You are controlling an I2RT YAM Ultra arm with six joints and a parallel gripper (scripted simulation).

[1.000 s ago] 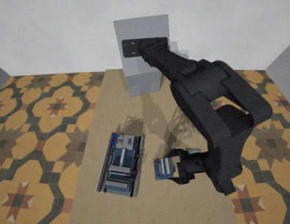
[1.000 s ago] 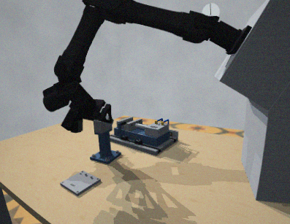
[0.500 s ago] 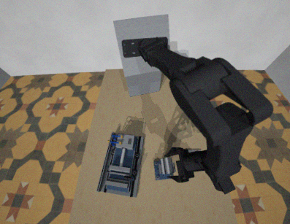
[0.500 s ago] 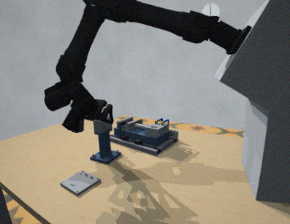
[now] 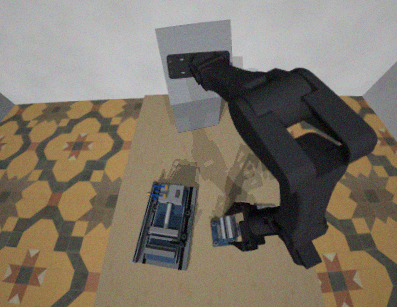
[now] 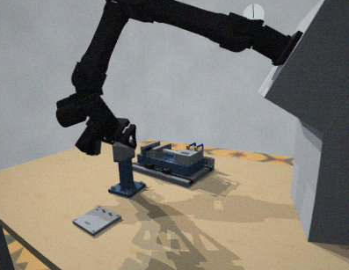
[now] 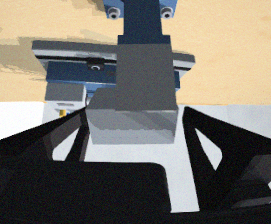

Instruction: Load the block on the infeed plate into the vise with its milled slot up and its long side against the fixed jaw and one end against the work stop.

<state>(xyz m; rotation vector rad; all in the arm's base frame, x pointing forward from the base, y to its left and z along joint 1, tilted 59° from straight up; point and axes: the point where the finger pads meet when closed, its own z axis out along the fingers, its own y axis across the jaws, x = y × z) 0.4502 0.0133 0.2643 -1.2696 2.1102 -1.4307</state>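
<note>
Right now my hand is right at the part. Also, from my hand: air cylinder rod (200 mm to the right, 80 mm below, 70 mm behind); then V-block post (100 mm below, 10 mm ahead); then work stop (180 mm to the right, 70 mm below, 30 mm ahead).
</note>
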